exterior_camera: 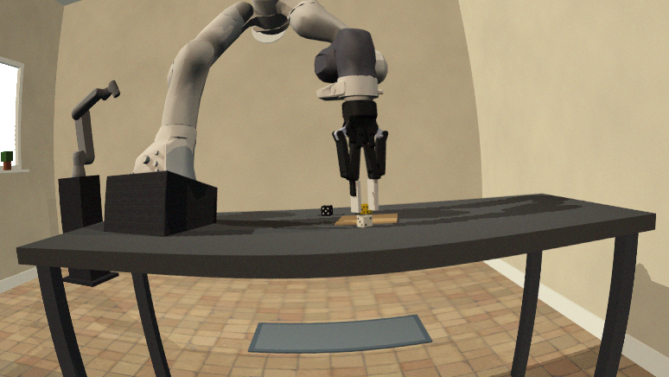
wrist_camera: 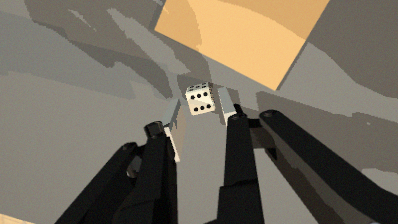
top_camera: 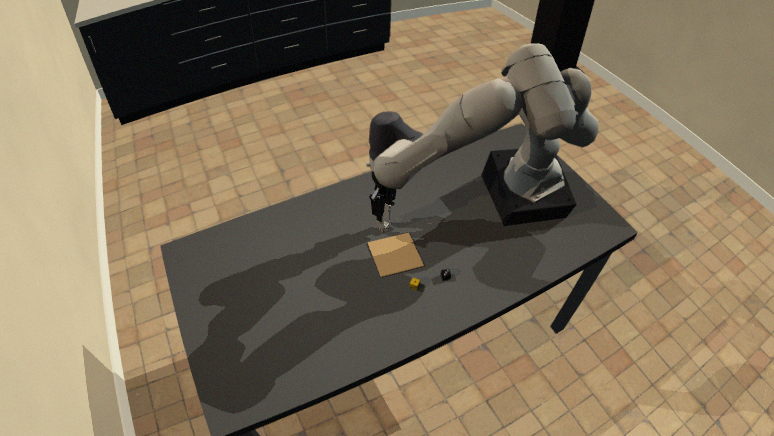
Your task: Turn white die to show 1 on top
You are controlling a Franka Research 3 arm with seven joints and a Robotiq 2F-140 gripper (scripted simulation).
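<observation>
Right now the white die is 5 cm below my hand. Also, from my hand: tan mat 11 cm to the left, 6 cm below; then yellow die 2 cm behind, 24 cm to the left, 5 cm below; then black die 12 cm behind, 24 cm to the left, 5 cm below.
</observation>
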